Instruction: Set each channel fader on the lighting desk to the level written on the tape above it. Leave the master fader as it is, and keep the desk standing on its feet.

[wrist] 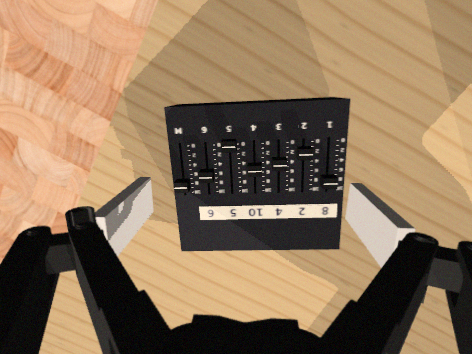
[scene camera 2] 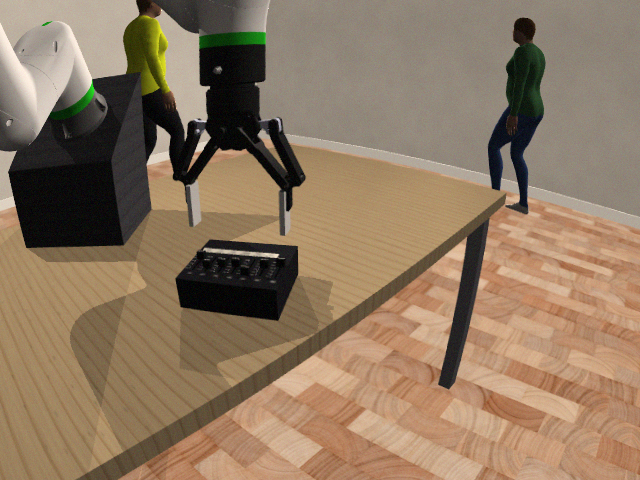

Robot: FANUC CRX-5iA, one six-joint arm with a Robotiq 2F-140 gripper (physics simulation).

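Frame: origin at the arm's base, x ahead, y left, z up, level; centimetres.
Where they show: gripper, fingertip midpoint: (wrist: 248, 197) (scene camera 2: 238, 227); arm's base, link origin: (scene camera 2: 79, 118).
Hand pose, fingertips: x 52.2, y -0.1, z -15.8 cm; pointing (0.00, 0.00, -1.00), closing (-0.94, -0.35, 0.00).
Observation:
Each offset is from my fingertips to the top centre of the thing. Level surfaces: height alone.
The black lighting desk {dx -1.1, dy +0.6, dz -4.9 cm} (scene camera 2: 227, 300) (wrist: 260, 236) stands flat on the table. In the wrist view its tape {dx -3.1, dy +3.0, dz -6.2 cm} (wrist: 268, 212) shows upside down, reading 8, 2, 4, 10, 5, 6 for channels 1 to 6. Fader 1 {dx -6.9, dy -2.1, dz -4.9 cm} (wrist: 329, 182) is near 8 to 9, fader 2 {dx -3.8, dy -3.7, dz -4.9 cm} (wrist: 305, 152) near 2, fader 3 {dx -2.1, dy -2.0, dz -4.9 cm} (wrist: 280, 163) near 4, fader 4 {dx -0.3, dy -0.7, dz -4.9 cm} (wrist: 255, 169) near mid-scale, fader 5 {dx +2.6, dy -1.9, dz -4.9 cm} (wrist: 228, 145) near 0, and fader 6 {dx +3.5, dy +1.5, dz -4.9 cm} (wrist: 205, 175) near 6 to 7. The master fader {dx +5.3, dy +3.3, dz -4.9 cm} (wrist: 181, 186) is near 9. My gripper (scene camera 2: 238, 229) (wrist: 248, 197) is wide open and empty above the desk, its fingers toward either side.
The wooden table {dz -11.7 cm} (scene camera 2: 361, 206) (wrist: 210, 275) has its edge near the desk, on the left in the wrist view. The arm's black pedestal (scene camera 2: 72, 206) stands at the left. A person in yellow (scene camera 2: 144, 51) and one in green (scene camera 2: 527, 82) are beyond the table.

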